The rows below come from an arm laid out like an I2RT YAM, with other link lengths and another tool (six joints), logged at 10 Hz.
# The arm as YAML. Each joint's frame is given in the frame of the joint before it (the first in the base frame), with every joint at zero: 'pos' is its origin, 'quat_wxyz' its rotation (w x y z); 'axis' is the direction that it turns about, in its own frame. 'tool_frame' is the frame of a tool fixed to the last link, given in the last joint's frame.
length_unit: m
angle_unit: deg
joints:
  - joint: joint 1
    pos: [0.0, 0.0, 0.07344]
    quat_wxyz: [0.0, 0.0, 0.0, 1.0]
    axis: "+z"
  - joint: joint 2
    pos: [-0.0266, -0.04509, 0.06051]
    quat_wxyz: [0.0, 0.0, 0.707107, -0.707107]
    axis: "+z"
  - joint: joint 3
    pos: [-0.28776, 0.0, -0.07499]
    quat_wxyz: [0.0, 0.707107, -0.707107, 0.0]
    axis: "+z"
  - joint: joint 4
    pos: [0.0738, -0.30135, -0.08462]
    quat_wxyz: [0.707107, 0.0, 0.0, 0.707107]
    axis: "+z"
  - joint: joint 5
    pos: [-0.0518, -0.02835, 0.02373]
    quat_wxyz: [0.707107, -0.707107, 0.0, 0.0]
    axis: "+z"
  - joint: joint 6
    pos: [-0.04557, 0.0, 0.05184]
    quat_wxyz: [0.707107, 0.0, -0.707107, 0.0]
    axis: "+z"
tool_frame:
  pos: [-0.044, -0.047, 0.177]
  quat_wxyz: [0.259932, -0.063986, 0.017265, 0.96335]
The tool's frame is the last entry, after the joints.
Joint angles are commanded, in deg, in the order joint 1, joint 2, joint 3, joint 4, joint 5, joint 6. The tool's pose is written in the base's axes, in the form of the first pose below.
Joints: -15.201 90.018 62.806 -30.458 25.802 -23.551
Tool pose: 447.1 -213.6 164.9 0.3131 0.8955 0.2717 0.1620
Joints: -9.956 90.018 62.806 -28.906 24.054 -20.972
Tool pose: 470.6 -169.3 166.5 0.2978 0.8856 0.2929 0.2032
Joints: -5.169 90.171 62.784 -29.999 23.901 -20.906
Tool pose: 479.7 -128.7 161.7 0.2834 0.8754 0.3324 0.2070
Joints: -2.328 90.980 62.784 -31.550 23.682 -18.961
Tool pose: 479.6 -105.6 150.8 0.2671 0.8768 0.3448 0.2026
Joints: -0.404 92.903 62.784 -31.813 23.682 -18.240
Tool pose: 481.8 -90.1 134.9 0.2562 0.8767 0.3588 0.1923
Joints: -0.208 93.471 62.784 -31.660 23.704 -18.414
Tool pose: 482.7 -88.3 130.8 0.2548 0.8763 0.3625 0.1890
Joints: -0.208 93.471 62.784 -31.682 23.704 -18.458
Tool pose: 482.7 -88.3 130.7 0.2548 0.8762 0.3629 0.1888
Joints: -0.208 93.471 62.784 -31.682 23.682 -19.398
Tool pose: 483.3 -87.4 130.5 0.2552 0.8735 0.3703 0.1864
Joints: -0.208 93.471 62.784 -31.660 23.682 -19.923
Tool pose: 483.7 -86.9 130.5 0.2556 0.8720 0.3743 0.1852
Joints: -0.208 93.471 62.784 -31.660 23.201 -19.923
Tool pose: 484.2 -85.3 129.7 0.2520 0.8722 0.3753 0.1871
